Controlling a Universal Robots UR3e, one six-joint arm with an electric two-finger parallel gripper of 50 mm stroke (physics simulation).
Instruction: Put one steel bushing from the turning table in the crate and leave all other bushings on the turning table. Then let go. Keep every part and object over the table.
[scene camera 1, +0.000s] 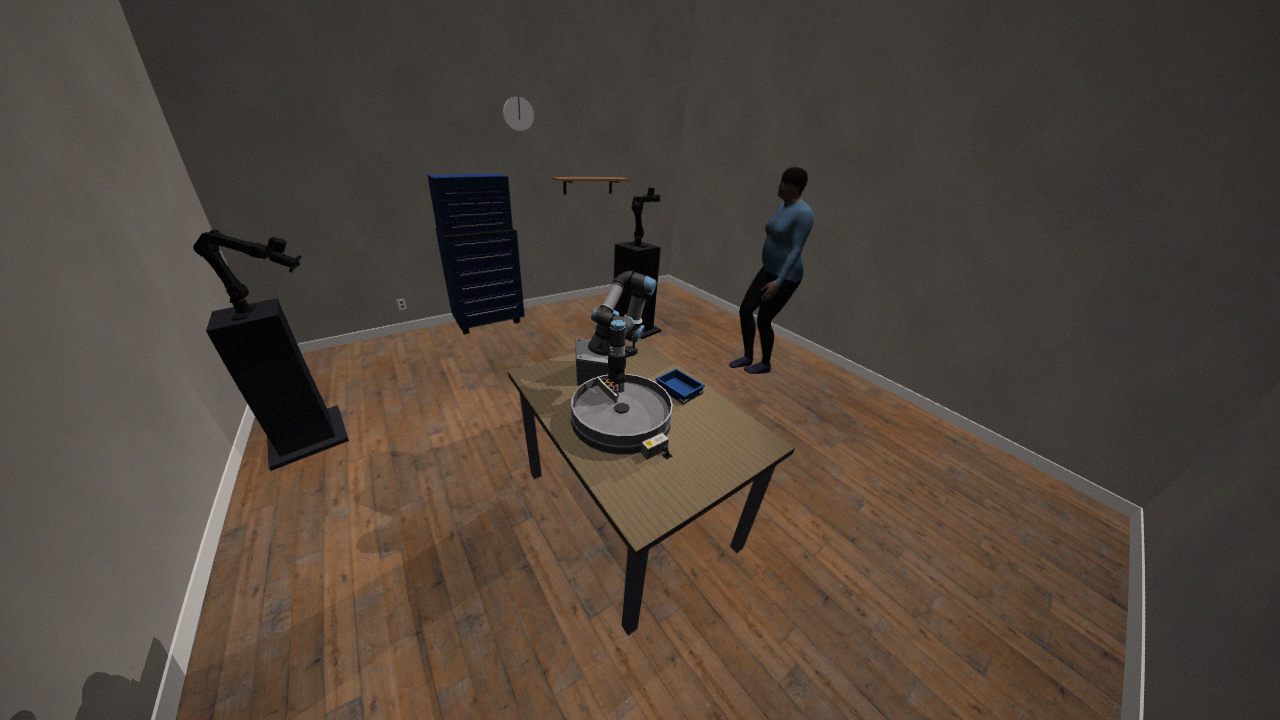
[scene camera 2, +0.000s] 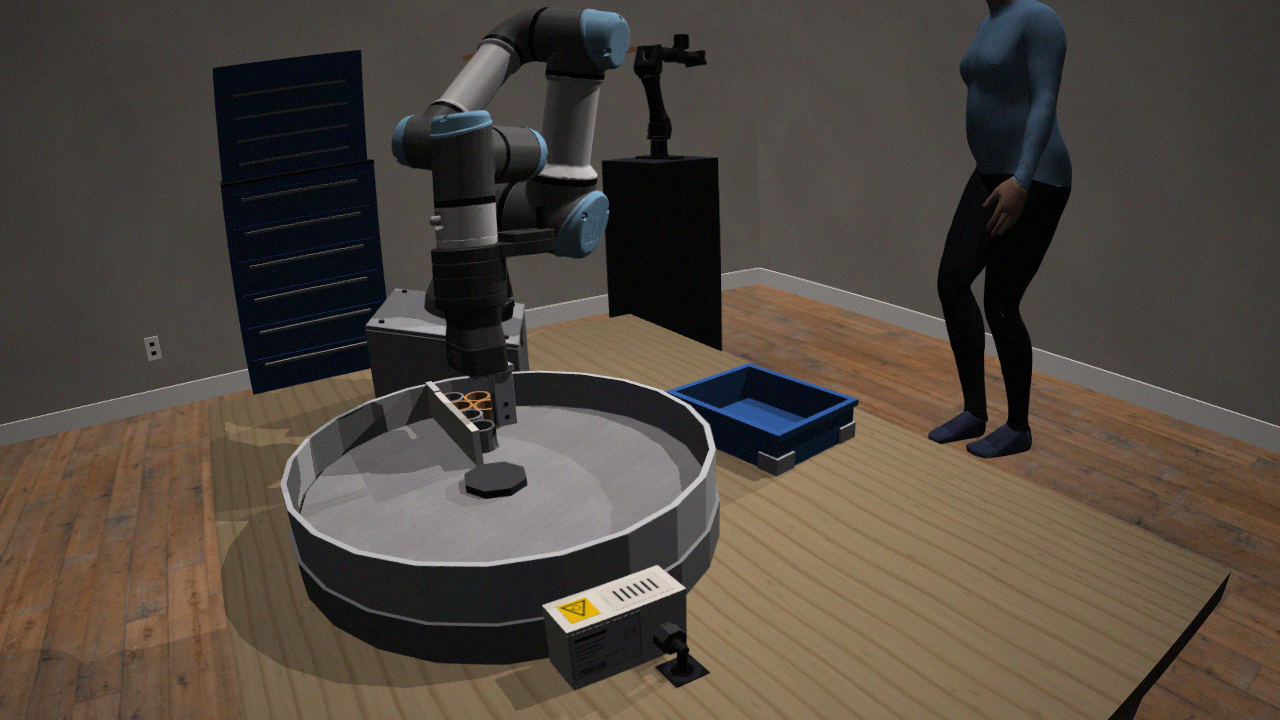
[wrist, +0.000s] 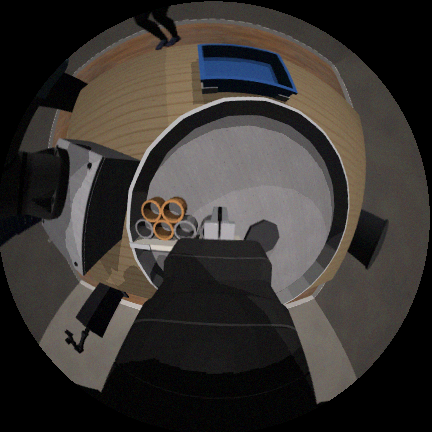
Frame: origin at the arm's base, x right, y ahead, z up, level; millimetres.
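Seen in the pictures: gripper, fingertip midpoint: (scene camera 1: 621, 391) (scene camera 2: 505, 423) (wrist: 219, 214); arm's base at its link origin: (scene camera 1: 600, 349) (wrist: 54, 182).
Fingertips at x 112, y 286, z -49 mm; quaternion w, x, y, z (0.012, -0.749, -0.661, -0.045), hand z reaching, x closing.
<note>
Pixels of each thing's middle, then the offset from my fingertips to it. "spot": a spot on its surface instead.
- turning table at the middle of its body: (scene camera 2: 496, 484) (wrist: 260, 236) (scene camera 1: 621, 408) dx +56, dy +70, dz -26 mm
- divider with an orange one, body centre: (scene camera 2: 460, 415) (wrist: 165, 226) dx +14, dy -81, dz -12 mm
- grey bushing at the middle of its body: (scene camera 2: 481, 436) (wrist: 211, 228) dx +24, dy -13, dz -12 mm
- blue crate at the middle of its body: (scene camera 2: 761, 414) (wrist: 244, 66) (scene camera 1: 679, 386) dx -301, dy +90, dz -53 mm
- dark hub at the middle of its body: (scene camera 2: 495, 479) (wrist: 261, 237) (scene camera 1: 621, 407) dx +56, dy +70, dz -21 mm
- white-topped box at a spot on its surface: (scene camera 2: 615, 617) (scene camera 1: 656, 445) spot: dx +104, dy +319, dz -22 mm
The turning table (scene camera 1: 640, 420) (scene camera 2: 581, 492) (wrist: 250, 160) is a round grey tray with a raised rim. Several upright bushings stand against its pale divider (scene camera 2: 453, 420) (wrist: 152, 243). In the wrist view, steel-grey ones (wrist: 137, 229) (wrist: 186, 237) share the row along the divider with an orange one (wrist: 163, 236); two more orange ones (wrist: 144, 210) (wrist: 183, 207) stand behind. Another grey bushing (scene camera 2: 484, 438) at the row's inner end is partly hidden by my fingers in the wrist view. My gripper (scene camera 2: 503, 418) (wrist: 219, 214) is shut and empty, close beside that bushing. The blue crate (scene camera 1: 682, 385) (scene camera 2: 760, 413) (wrist: 240, 70) is empty.
A dark hub (scene camera 2: 494, 479) (wrist: 263, 236) sits at the turning table's centre. A white-topped box (scene camera 1: 655, 442) (scene camera 2: 615, 617) stands against its outer side. The robot's grey base block (scene camera 2: 438, 344) (wrist: 112, 215) stands behind it. A person (scene camera 1: 785, 259) (scene camera 2: 1011, 179) stands beyond the crate.
</note>
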